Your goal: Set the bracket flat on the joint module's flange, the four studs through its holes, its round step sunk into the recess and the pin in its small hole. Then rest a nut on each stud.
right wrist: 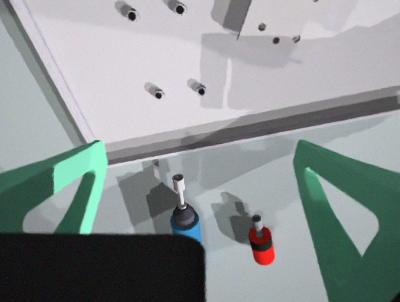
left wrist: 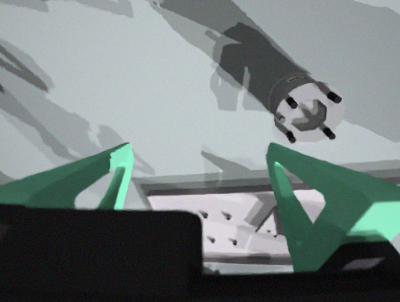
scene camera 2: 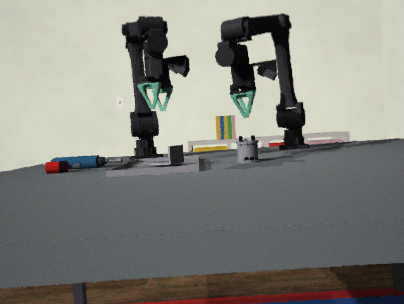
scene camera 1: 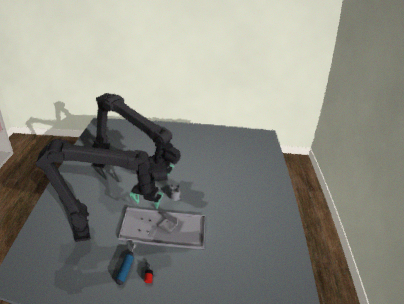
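Where they show: left gripper, fingertip midpoint: (left wrist: 199, 150) (scene camera 2: 247, 115); right gripper, fingertip midpoint: (right wrist: 200, 151) (scene camera 2: 157, 110) (scene camera 1: 147, 205); left arm's base, link origin: (scene camera 2: 294, 148); right arm's base, link origin: (scene camera 1: 81, 232).
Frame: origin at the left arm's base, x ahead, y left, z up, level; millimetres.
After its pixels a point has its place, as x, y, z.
Observation:
The grey joint module (scene camera 1: 174, 193) @(575, -192, 55) (scene camera 2: 247, 151) @(597, -160, 32) (left wrist: 336, 114) @(593, -159, 60) stands upright on the table, its flange up with dark studs around an open recess. The bracket (scene camera 1: 167, 223) @(593, -382, 16) (scene camera 2: 175, 155) @(617, -359, 33) (right wrist: 282, 20) @(594, -396, 16) lies in the tray, its plate down and one wall upright; my finger partly hides it in the left wrist view. Several small nuts (scene camera 1: 141, 218) @(454, -393, 8) (left wrist: 227, 216) @(499, -382, 8) (right wrist: 201, 90) @(519, -463, 9) sit apart on the tray floor beside it. My left gripper (scene camera 2: 244, 116) @(474, -162, 135) (left wrist: 199, 150) @(474, -162, 135) is open and empty, high near the module. My right gripper (scene camera 1: 147, 203) @(516, -430, 169) (scene camera 2: 158, 109) @(516, -430, 169) (right wrist: 200, 151) @(516, -430, 169) is open and empty above the tray's edge.
The shallow tray (scene camera 1: 204, 232) @(785, -387, 16) (scene camera 2: 150, 171) @(785, -379, 8) (right wrist: 55, 80) @(372, -443, 16) has raised walls. A blue driver (scene camera 1: 125, 267) @(500, -727, 39) (scene camera 2: 82, 161) @(511, -695, 24) (right wrist: 186, 232) @(492, -655, 41) and a short red driver (scene camera 1: 149, 276) @(616, -731, 33) (scene camera 2: 56, 167) @(624, -718, 17) (right wrist: 263, 254) @(607, -723, 34) lie beside it. The two arms are close together in scene camera 1.

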